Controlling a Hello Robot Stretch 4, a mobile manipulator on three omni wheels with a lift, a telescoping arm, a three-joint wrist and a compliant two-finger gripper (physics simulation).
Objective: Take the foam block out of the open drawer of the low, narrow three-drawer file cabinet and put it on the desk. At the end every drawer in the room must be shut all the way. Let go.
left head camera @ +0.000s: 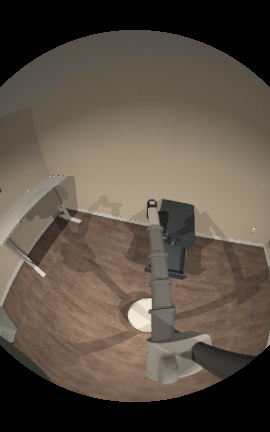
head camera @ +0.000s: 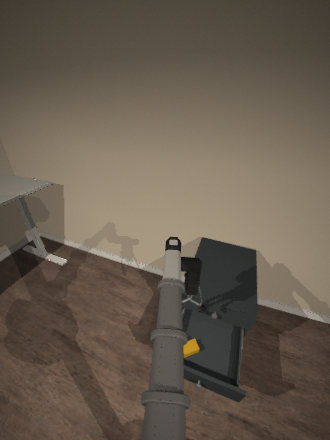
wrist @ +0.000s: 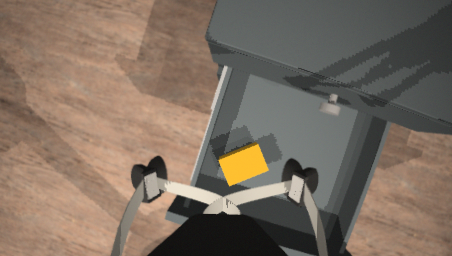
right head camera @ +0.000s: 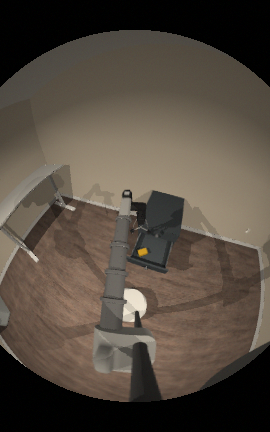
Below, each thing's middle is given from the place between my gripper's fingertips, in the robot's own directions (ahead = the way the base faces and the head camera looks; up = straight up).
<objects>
I see the yellow foam block (wrist: 246, 162) 300 mm below my hand, 50 mm behind it and 40 mm to the right of it.
</objects>
